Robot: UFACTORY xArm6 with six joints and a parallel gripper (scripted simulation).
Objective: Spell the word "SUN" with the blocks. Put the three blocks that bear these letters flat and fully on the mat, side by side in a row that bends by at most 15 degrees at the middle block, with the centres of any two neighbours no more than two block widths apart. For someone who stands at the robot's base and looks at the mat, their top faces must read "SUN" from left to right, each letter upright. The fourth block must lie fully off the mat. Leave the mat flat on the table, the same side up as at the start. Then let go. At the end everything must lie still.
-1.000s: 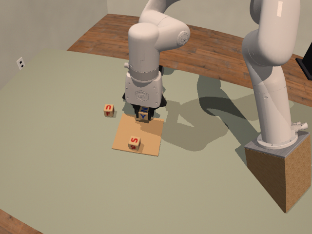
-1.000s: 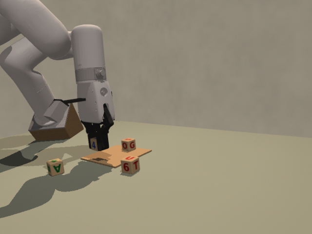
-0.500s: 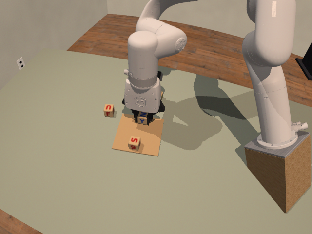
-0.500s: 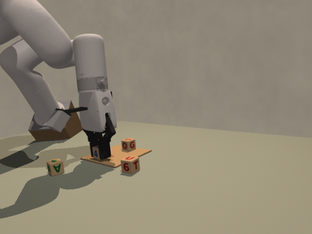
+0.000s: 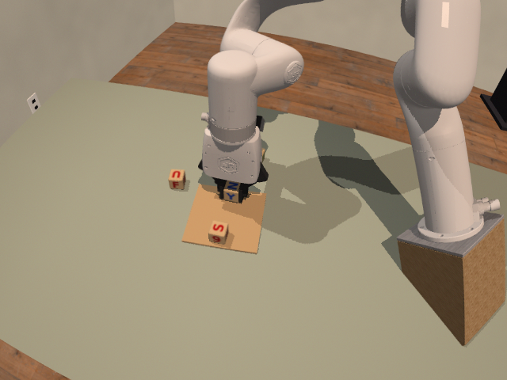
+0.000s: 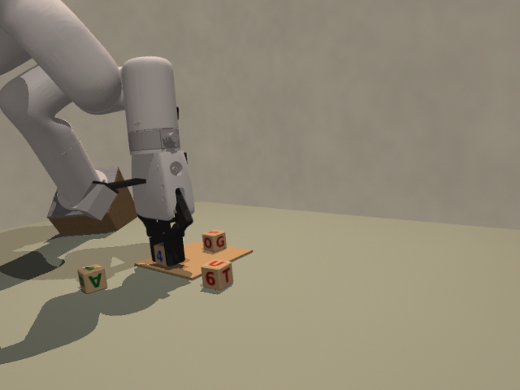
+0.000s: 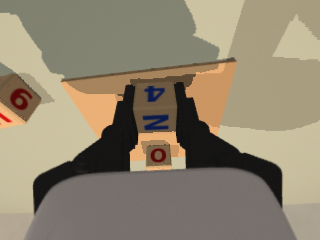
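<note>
The N block is 10 mm below my hand. Also, from my hand: U block: 120 mm ahead, 20 mm to the right, 20 mm below; then tan mat: 50 mm to the left, 30 mm below, 10 mm ahead; then S block: 100 mm to the left, 10 mm below, 10 mm ahead.
</note>
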